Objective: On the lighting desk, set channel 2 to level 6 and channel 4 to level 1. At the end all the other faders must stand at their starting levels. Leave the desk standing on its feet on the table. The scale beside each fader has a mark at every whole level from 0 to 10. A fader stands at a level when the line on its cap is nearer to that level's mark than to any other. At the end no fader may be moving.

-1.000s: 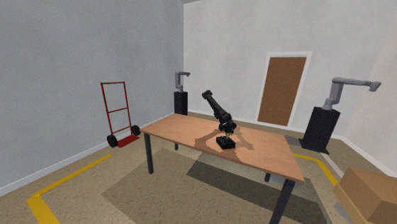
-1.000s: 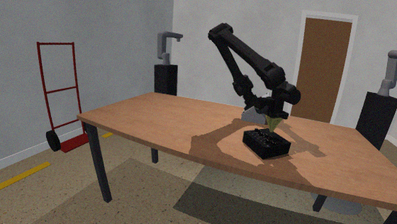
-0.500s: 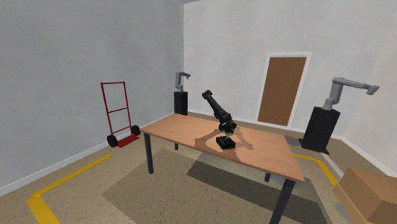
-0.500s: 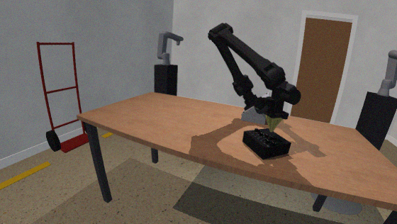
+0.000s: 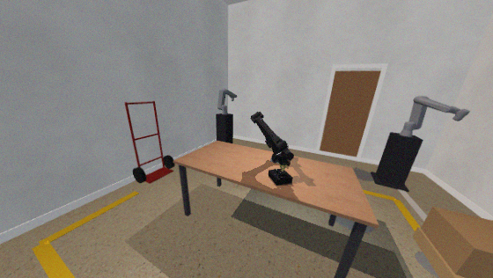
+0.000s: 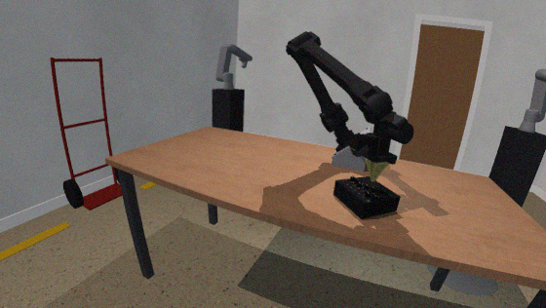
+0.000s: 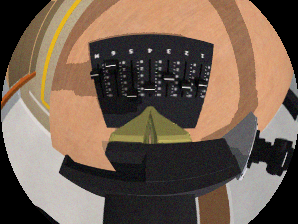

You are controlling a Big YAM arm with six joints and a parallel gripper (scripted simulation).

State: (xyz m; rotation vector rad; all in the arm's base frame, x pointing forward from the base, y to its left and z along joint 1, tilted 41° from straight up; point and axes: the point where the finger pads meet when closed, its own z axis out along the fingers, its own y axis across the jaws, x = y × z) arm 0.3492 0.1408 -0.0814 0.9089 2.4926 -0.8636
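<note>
The fader cap is 20 mm to the right of my hand, 20 mm below it and 20 mm ahead of it.
</note>
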